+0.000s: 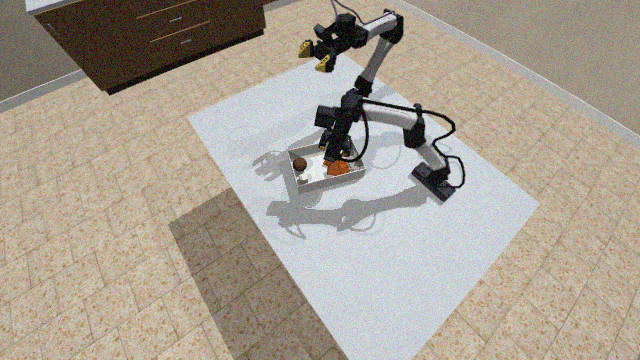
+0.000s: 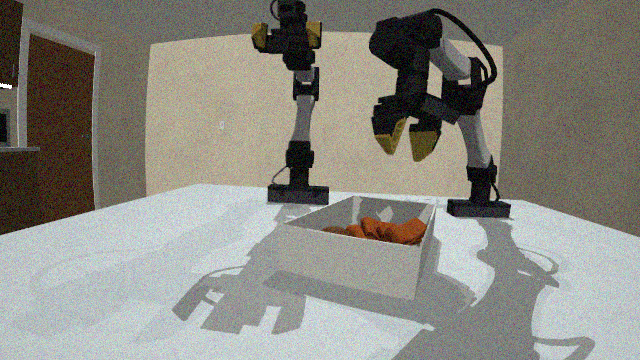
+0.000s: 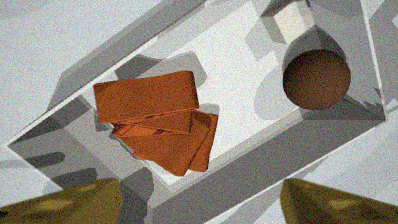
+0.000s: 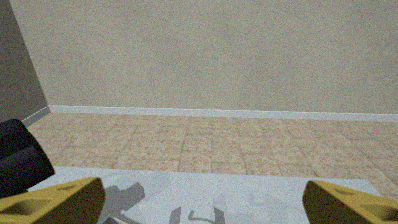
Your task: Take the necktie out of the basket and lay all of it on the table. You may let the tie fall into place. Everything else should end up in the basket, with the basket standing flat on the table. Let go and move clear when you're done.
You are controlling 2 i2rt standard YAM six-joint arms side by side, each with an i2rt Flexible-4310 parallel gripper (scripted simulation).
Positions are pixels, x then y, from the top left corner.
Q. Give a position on a grey basket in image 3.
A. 261,138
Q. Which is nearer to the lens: the grey basket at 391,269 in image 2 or the orange necktie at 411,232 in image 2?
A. The grey basket.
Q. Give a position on a brown ball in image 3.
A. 317,79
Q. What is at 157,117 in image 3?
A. An orange necktie.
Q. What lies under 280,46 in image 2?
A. My right gripper.
